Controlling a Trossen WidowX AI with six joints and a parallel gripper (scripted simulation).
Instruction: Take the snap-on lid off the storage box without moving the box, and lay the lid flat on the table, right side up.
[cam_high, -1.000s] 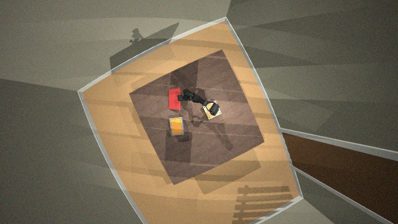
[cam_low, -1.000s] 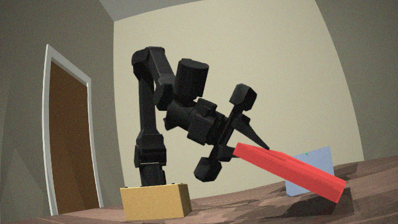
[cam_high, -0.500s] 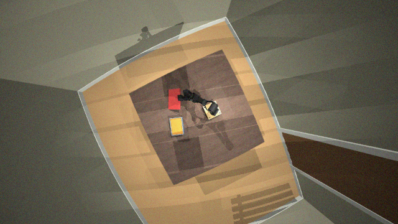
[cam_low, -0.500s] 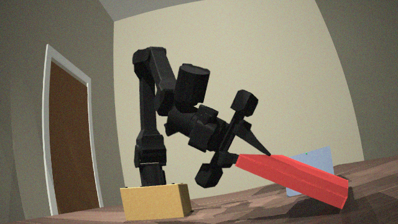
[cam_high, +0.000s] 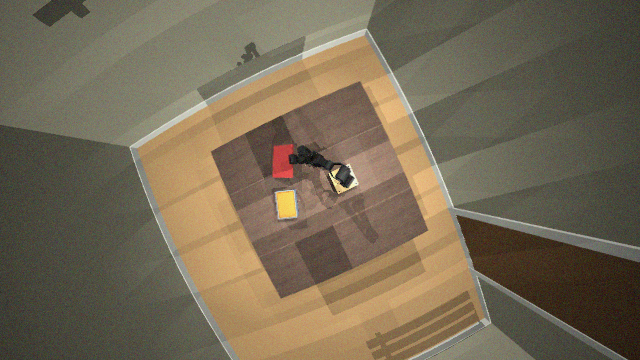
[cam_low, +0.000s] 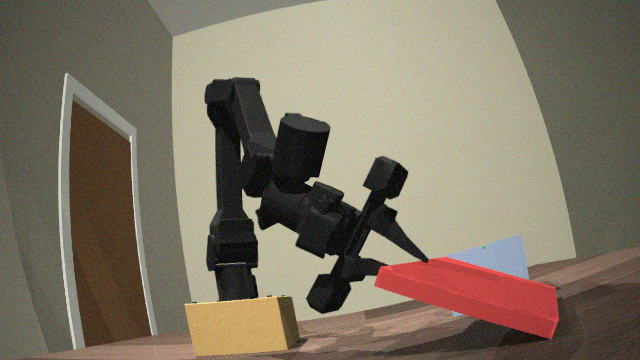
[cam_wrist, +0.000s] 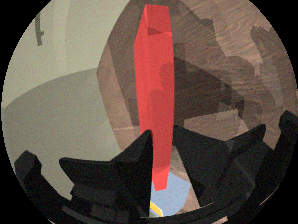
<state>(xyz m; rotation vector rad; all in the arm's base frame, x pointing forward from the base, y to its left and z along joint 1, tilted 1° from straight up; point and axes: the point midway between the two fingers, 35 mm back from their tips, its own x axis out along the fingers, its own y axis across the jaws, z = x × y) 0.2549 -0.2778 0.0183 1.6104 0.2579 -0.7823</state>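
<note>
Right now my gripper tip is 6 cm short of the red lid, 4 cm above it and 3 cm to the left of it. From my gripper tip the other things lie so: blue storage box 25 cm to the left, 16 cm ahead, 4 cm below.
</note>
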